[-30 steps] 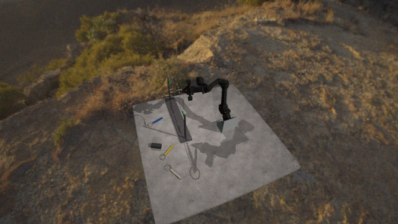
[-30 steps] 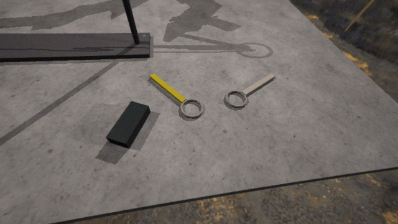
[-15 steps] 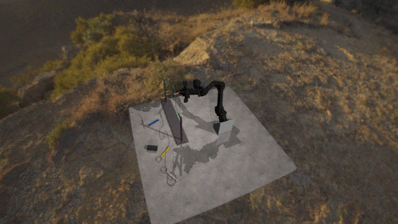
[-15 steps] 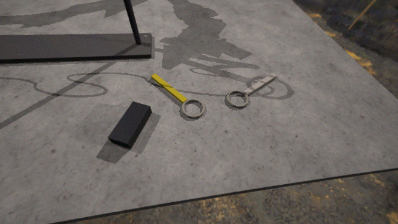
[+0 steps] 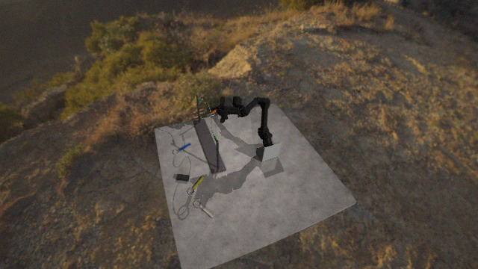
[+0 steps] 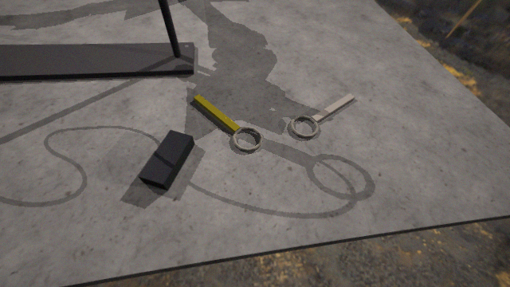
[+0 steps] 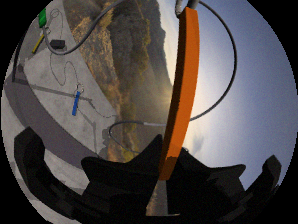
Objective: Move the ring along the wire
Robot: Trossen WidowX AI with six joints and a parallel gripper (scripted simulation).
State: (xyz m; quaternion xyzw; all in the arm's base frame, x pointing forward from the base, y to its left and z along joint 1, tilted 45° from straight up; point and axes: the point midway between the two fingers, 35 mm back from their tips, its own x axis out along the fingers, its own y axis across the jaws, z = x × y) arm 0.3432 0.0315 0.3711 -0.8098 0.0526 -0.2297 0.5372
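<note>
My gripper tip is 1 cm short of the orange-handled ring, 9 cm to the right of it and 3 cm below it. The rest, counted from my gripper tip: black block 31 cm ahead, 27 cm to the left, 37 cm below; then blue-handled ring 28 cm ahead, 3 cm to the right, 38 cm below; then yellow-handled ring 24 cm ahead, 37 cm to the left, 38 cm below.
</note>
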